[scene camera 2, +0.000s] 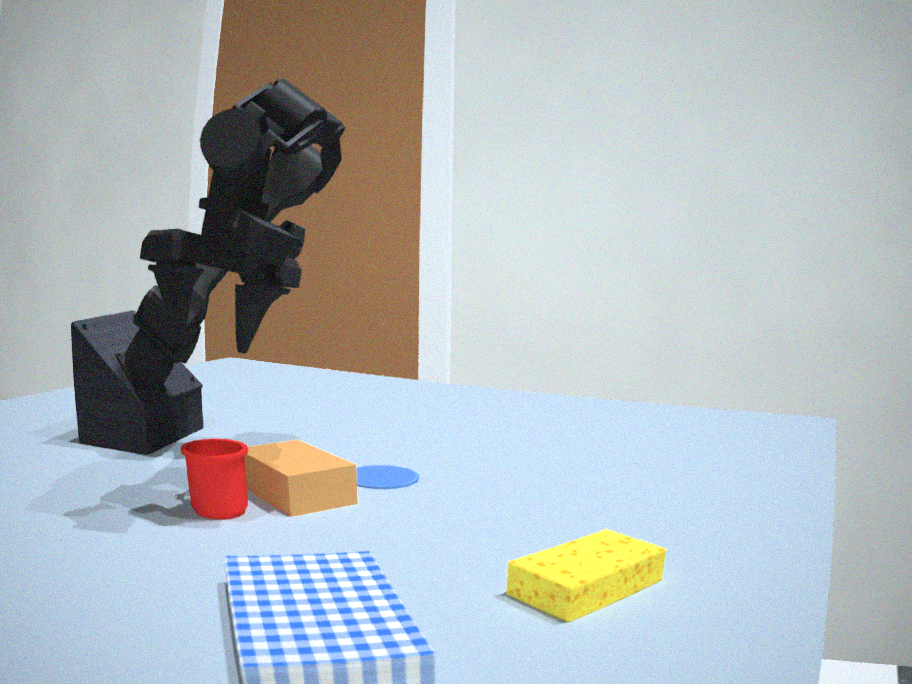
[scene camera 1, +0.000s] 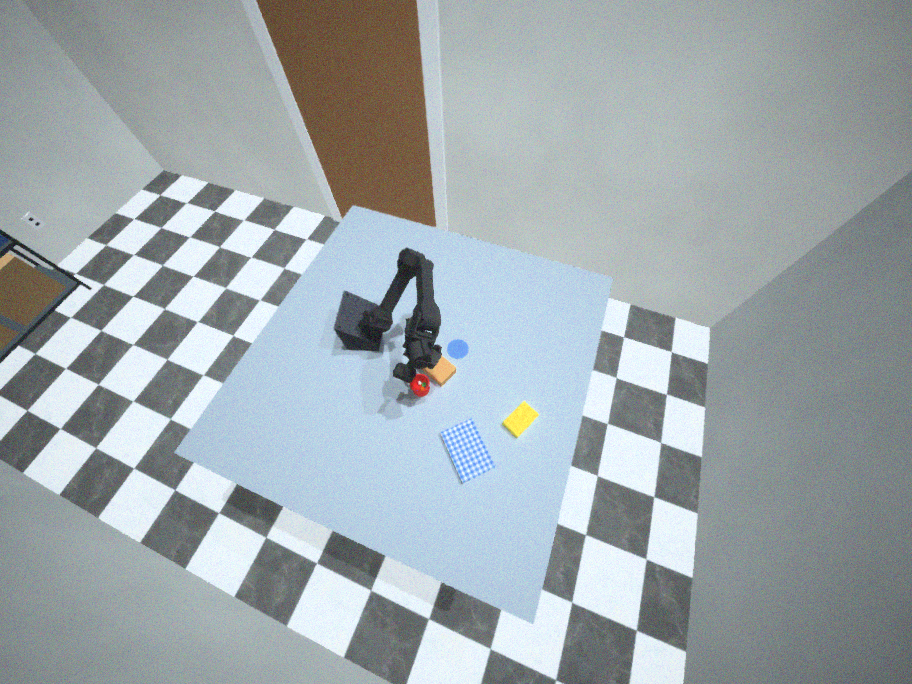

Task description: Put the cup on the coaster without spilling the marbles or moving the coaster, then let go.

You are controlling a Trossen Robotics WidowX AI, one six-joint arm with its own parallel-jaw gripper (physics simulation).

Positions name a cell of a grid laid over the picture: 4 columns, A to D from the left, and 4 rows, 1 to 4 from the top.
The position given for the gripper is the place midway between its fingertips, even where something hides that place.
Observation:
In view: the gripper (scene camera 2: A3), a red cup (scene camera 2: A3), a blue coaster (scene camera 2: B3) and a brown block (scene camera 2: B3).

